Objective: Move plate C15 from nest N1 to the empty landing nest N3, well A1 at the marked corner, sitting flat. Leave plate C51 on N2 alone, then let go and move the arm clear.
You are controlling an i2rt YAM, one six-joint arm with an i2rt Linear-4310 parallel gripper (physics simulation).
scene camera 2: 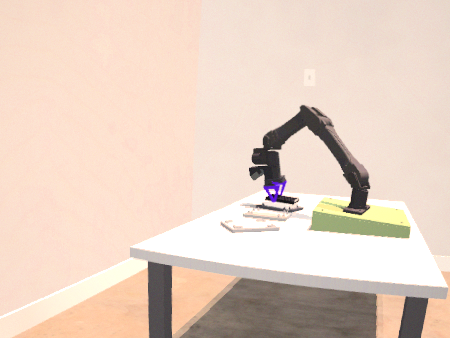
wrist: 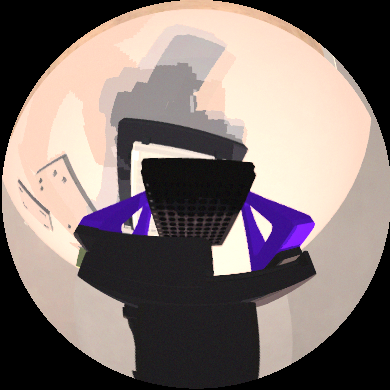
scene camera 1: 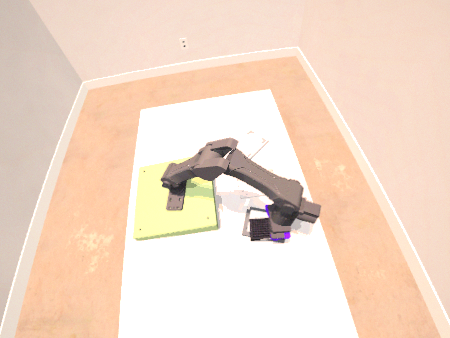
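My gripper (scene camera 1: 278,223) (scene camera 2: 275,194) (wrist: 195,193), with purple fingers, is shut on a black well plate (scene camera 1: 259,229) (scene camera 2: 289,199) (wrist: 200,175), held about level. The black plate is low over a white plate (scene camera 1: 258,214) (scene camera 2: 273,205) (wrist: 167,151) that sits on a dark-framed nest (scene camera 1: 246,226) (scene camera 2: 296,209) (wrist: 124,155). I cannot tell whether the two plates touch. The black plate hides much of the white one in the wrist view. Plate and nest labels and the marked corner are not readable.
Two pale nests without plates, a middle one (scene camera 2: 267,216) (wrist: 60,187) and a farther one (scene camera 1: 260,142) (scene camera 2: 250,228) (wrist: 36,206), lie in a row beside the dark nest. The arm stands on a green block (scene camera 1: 155,215) (scene camera 2: 360,225) on the white table (scene camera 1: 200,280) (scene camera 2: 325,262).
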